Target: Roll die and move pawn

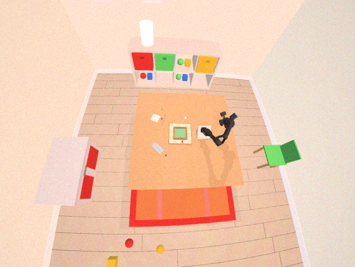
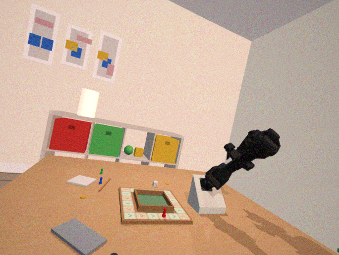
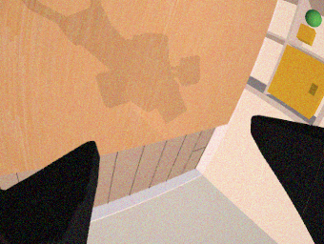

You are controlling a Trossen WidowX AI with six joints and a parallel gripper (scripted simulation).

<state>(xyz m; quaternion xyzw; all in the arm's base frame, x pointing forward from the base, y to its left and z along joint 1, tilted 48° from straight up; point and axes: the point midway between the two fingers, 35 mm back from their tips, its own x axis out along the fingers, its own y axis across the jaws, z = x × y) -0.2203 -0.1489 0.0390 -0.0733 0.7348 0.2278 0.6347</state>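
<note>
My gripper tip is 42 cm short of the white die, 13 cm to the left of it and 20 cm above it. From my gripper tip the other things lie so: red pawn: 48 cm ahead, 20 cm to the left, 19 cm below; blue pawn: 73 cm ahead, 12 cm to the right, 20 cm below; pencil: 70 cm ahead, 11 cm to the right, 21 cm below.
</note>
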